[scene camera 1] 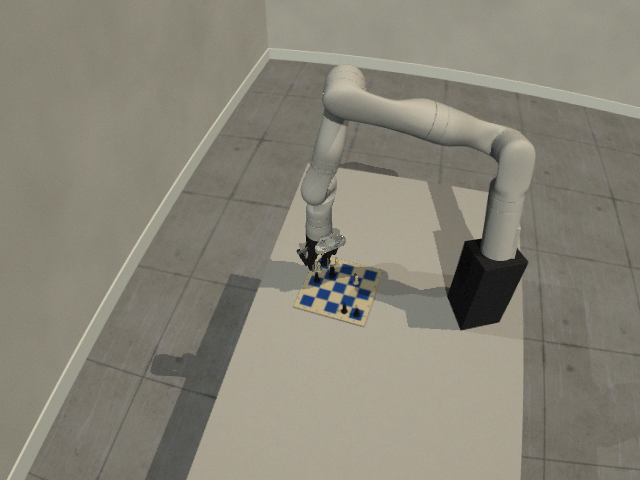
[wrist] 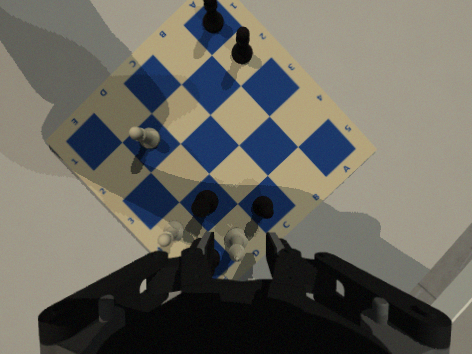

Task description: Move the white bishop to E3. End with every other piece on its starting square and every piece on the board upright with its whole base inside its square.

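Frame: origin at the arm's base, x back, y left, z down, level; metres.
Where they show: gripper, fingertip midpoint: [scene camera 1: 319,267] [wrist: 240,243]; arm's base, origin of the base link: [scene camera 1: 497,250].
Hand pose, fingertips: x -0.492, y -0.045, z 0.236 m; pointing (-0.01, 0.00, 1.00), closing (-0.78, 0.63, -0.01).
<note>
Each offset is from my fingertips to the top centre of the thing. "*": to the spot under its first point.
The white bishop [scene camera 1: 317,267] [wrist: 235,241], with a pointed top, stands on D5 of the blue and cream board {dx +0.073, dy +0.047, dz +0.027 m} [scene camera 1: 329,312] [wrist: 300,117]. My gripper [scene camera 1: 321,262] [wrist: 240,243] is partly open and holds nothing. Its fingertips are on either side of the bishop in the wrist view; their height relative to it is hard to tell. Square E3 {* dx +0.082, dy -0.028, dz +0.027 m} [scene camera 1: 346,269] [wrist: 151,201] is blue and bears no piece. A white round-headed piece {dx +0.049, dy -0.036, dz -0.005 m} [wrist: 172,234] stands on E4. A black piece {dx +0.008, dy -0.037, dz -0.013 m} [wrist: 214,258] on E5 is partly hidden by the left finger.
Black pieces stand on D4 {dx +0.042, dy +0.004, dz -0.006 m} [scene camera 1: 331,272] [wrist: 205,203] and C5 {dx +0.000, dy +0.033, dz -0.005 m} [scene camera 1: 316,278] [wrist: 263,206], close to the bishop. A white pawn {dx +0.119, dy +0.016, dz -0.005 m} [scene camera 1: 355,280] [wrist: 149,138] stands on D2. Black pawns stand on A1 {dx +0.140, dy +0.134, dz -0.005 m} [scene camera 1: 356,313] [wrist: 213,21] and A2 {dx +0.102, dy +0.129, dz -0.005 m} [scene camera 1: 344,308] [wrist: 242,50].
</note>
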